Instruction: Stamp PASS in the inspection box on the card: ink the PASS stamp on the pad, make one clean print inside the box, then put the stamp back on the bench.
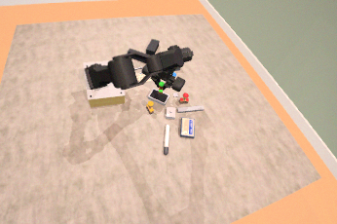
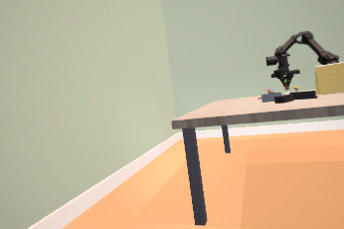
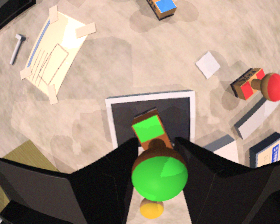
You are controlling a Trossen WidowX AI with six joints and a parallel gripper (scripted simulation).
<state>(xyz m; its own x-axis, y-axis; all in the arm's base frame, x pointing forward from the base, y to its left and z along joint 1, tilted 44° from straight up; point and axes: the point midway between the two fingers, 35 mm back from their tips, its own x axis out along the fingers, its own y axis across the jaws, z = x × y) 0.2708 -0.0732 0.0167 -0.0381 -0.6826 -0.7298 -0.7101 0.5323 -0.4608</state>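
Now: gripper tip 7 cm above the dark ink pad. The rest, counted from my gripper tip: small white box 10 cm to the right, 5 cm below, 2 cm ahead; then yellow stamp 6 cm to the right, 6 cm behind, 5 cm below; then green-knobbed pass stamp right at my gripper tip.
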